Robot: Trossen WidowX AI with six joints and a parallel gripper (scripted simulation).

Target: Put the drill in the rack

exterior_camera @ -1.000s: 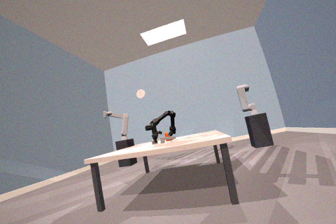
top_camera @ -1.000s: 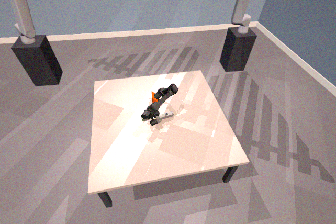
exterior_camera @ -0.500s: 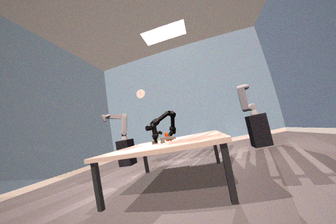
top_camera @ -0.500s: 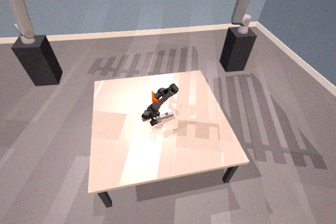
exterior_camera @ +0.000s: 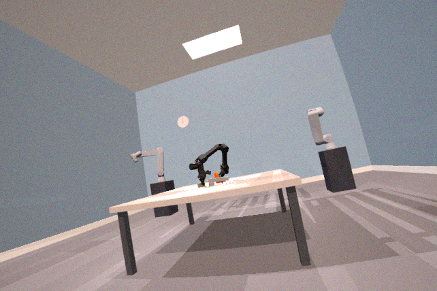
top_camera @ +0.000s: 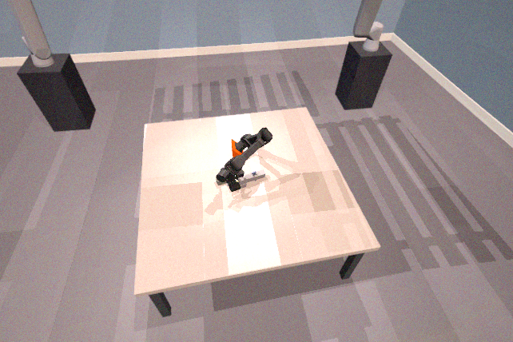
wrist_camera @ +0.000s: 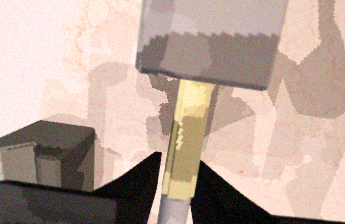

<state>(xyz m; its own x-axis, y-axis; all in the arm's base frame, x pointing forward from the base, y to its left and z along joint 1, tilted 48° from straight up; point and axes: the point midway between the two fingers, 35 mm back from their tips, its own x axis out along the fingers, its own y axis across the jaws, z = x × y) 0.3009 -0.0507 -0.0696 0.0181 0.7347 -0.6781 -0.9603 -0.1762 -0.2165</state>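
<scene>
Right now my gripper tip is 6 cm past the grey rack and 5 cm to the left of it. From my gripper tip the other things lie so: grey holder block: 13 cm to the left, 4 cm behind, 2 cm above; drill: 4 cm to the left, 3 cm above, 1 cm behind; key: 16 cm to the left, 5 cm behind, 3 cm above.
</scene>
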